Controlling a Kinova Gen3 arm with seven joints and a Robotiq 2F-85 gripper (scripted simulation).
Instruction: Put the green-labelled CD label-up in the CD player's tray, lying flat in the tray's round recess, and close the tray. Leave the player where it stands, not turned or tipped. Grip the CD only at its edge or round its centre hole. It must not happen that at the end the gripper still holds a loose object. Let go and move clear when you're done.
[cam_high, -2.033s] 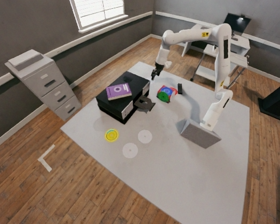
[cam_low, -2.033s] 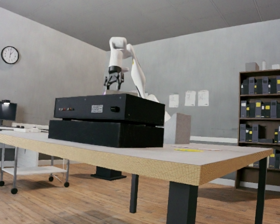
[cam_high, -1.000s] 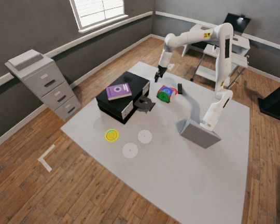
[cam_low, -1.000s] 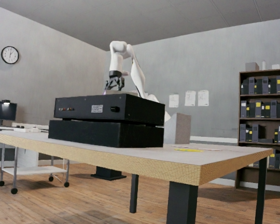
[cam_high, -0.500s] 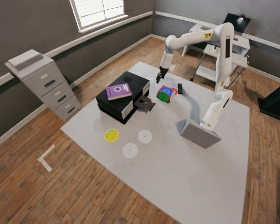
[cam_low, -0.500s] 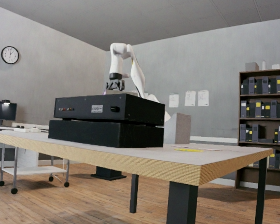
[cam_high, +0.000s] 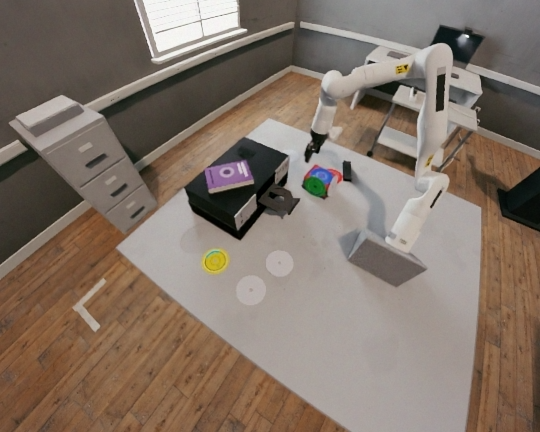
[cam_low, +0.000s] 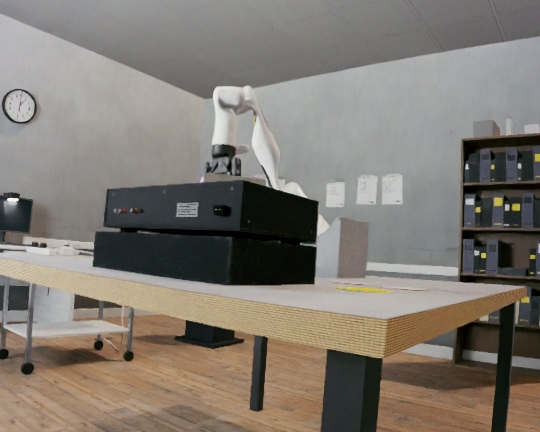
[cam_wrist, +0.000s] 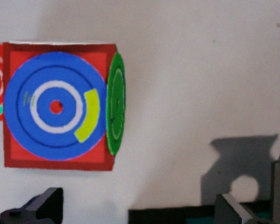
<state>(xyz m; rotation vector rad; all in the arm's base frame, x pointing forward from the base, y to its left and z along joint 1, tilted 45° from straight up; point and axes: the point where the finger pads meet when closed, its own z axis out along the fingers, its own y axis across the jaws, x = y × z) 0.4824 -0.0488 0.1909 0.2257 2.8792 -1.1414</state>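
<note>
The CD is 190 mm below my hand, 50 mm behind it and 20 mm to the right of it. Round my hand: purple book: 280 mm ahead, 250 mm to the left, 40 mm below; then black block: 280 mm to the right, 240 mm below, 160 mm behind.
</note>
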